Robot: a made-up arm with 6 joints.
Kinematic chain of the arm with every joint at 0, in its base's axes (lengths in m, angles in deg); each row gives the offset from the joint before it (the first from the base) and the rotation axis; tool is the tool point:
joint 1: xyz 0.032 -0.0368 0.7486 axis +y
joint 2: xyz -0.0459 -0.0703 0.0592 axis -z
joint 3: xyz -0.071 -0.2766 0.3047 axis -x
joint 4: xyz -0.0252 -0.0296 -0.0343 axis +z
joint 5: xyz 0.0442 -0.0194 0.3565 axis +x
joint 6: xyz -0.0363 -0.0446 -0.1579 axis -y
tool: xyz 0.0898 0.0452 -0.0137
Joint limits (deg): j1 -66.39..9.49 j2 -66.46..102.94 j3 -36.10..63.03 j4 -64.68..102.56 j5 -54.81..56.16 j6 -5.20..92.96
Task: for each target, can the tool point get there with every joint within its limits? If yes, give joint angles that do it. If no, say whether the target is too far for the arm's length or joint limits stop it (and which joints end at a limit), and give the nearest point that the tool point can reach.
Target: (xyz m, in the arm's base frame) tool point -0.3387 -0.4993 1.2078
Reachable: yes | joints -45.50 -21.57 -16.63 14.62 -19.85 72.55
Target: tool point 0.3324 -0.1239 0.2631
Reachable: no: joint limits stop it (at a limit: joint 1, joint 3, joint 5, joint 6) | nearest point -0.3591 -0.1149 0.7277 | short by 0.833 m
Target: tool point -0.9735 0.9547 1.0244
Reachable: no: too far | nearest point -0.6638 0.2104 0.9395 | short by 0.811 m
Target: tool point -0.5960 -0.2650 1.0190
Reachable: yes | joints -35.05 64.31 -12.33 40.68 -25.86 45.53
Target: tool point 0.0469 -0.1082 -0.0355
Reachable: no: joint limits stop it (at a limit: joint 1, joint 3, joint 6) | nearest point -0.5711 -0.1080 0.3617 | short by 0.735 m
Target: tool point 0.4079 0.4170 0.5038
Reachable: no: joint limits stop it (at a limit: joint 1, joint 2, joint 3, joint 5, joint 6) | nearest point 0.0596 0.0799 1.1198 | short by 0.784 m
